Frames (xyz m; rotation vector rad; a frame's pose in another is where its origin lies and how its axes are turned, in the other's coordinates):
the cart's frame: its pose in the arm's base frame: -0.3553 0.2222 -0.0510 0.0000 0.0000 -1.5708
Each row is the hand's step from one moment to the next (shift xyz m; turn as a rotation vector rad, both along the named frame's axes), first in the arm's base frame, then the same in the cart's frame.
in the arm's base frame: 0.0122 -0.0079 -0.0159 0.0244 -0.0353 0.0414
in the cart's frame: 0.0079 0.0122 -0.0159 0.0353 0.0244 0.0414
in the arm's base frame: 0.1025 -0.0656 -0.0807 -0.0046 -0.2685 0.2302
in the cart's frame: 0.0656 0.1025 -0.0807 0.2685 -0.0046 0.2302
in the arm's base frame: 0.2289 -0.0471 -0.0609 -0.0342 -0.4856 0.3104
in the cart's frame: 0.0471 0.2289 -0.0609 0.4856 -0.0342 0.3104
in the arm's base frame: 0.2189 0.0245 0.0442 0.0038 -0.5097 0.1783
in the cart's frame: -0.0245 0.2189 0.0442 0.5097 0.0038 0.1783
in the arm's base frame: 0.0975 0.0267 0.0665 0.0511 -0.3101 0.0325
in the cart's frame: -0.0267 0.0975 0.0665 0.3101 0.0511 0.0325
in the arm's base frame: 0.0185 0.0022 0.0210 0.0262 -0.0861 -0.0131
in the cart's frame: -0.0022 0.0185 0.0210 0.0861 0.0262 -0.0131
